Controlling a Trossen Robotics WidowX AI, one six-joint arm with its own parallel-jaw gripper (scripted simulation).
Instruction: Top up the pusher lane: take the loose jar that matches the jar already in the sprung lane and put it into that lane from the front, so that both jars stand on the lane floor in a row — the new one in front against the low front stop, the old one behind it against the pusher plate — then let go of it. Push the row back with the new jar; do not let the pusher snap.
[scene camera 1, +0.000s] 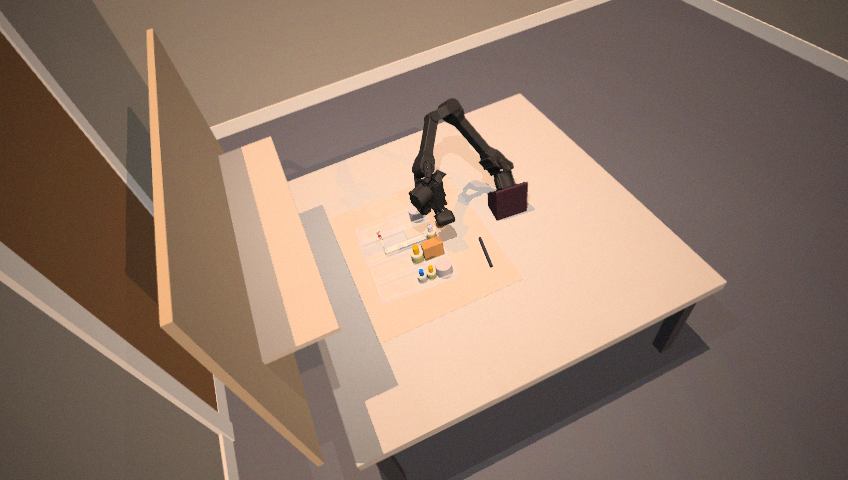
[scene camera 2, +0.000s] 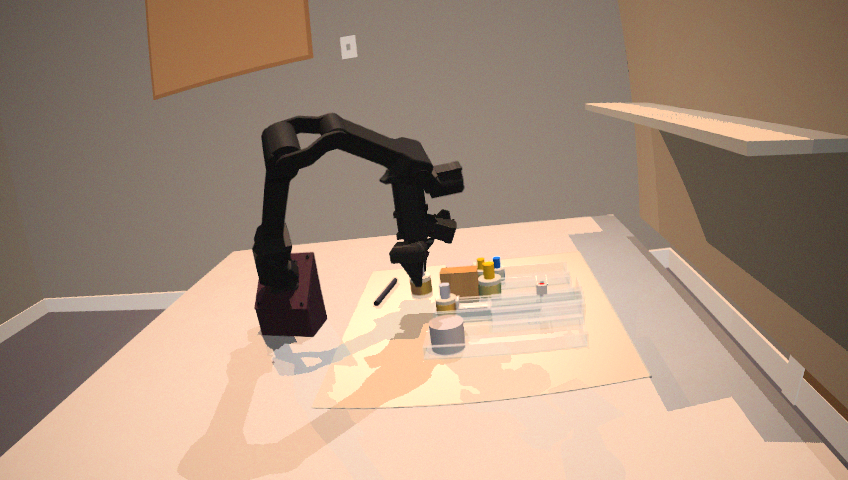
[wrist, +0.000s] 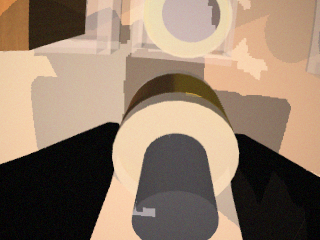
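A jar is held in my gripper (scene camera 2: 420, 282), and the wrist view gives me the gripper (wrist: 175, 140) again. I also see a wide grey can (scene camera 2: 449, 329). Then there is a clear lane (scene camera 2: 558, 302), and scene camera 1 shows me that lane (scene camera 1: 372, 249) too.
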